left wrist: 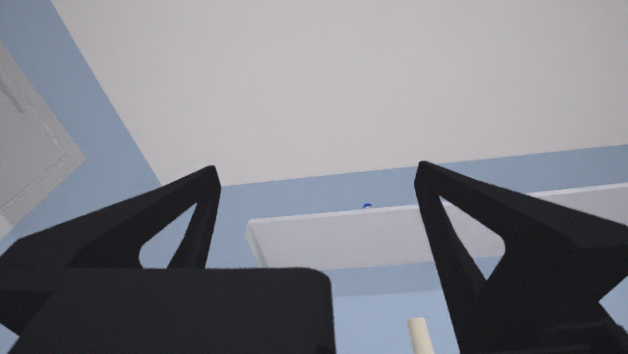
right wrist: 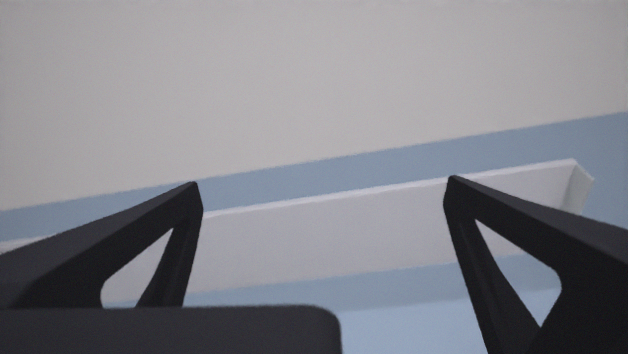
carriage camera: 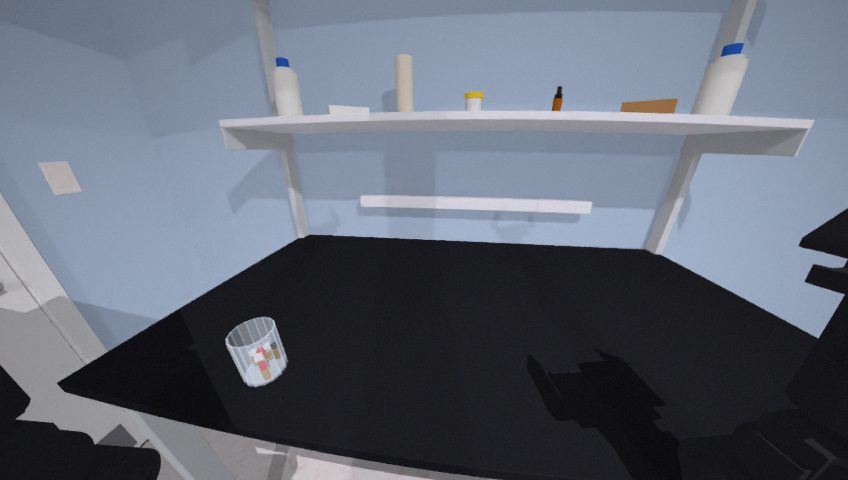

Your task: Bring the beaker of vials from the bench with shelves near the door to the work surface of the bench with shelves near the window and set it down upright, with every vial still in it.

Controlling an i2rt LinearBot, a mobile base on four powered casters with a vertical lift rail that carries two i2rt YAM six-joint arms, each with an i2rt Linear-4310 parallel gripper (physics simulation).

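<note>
The clear glass beaker (carriage camera: 257, 352) stands upright on the black bench top (carriage camera: 428, 333), near its front left part in the carriage view. Several small vials (carriage camera: 263, 361) with red, white and dark caps show inside it. My left gripper (left wrist: 317, 174) is open with nothing between its fingers and points up toward the shelf and ceiling. My right gripper (right wrist: 322, 192) is open and empty too, also pointing upward. Neither gripper is near the beaker. The window bench does not show in these views.
A white shelf (carriage camera: 476, 124) (left wrist: 340, 237) (right wrist: 320, 240) spans above the bench, holding white bottles (carriage camera: 288, 92) (carriage camera: 721, 83), a cream cylinder (carriage camera: 404, 83), a yellow-lidded jar (carriage camera: 473, 101), an amber bottle (carriage camera: 557, 101) and a brown box (carriage camera: 648, 107). A white rail (carriage camera: 476, 204) is on the wall. The door is at left.
</note>
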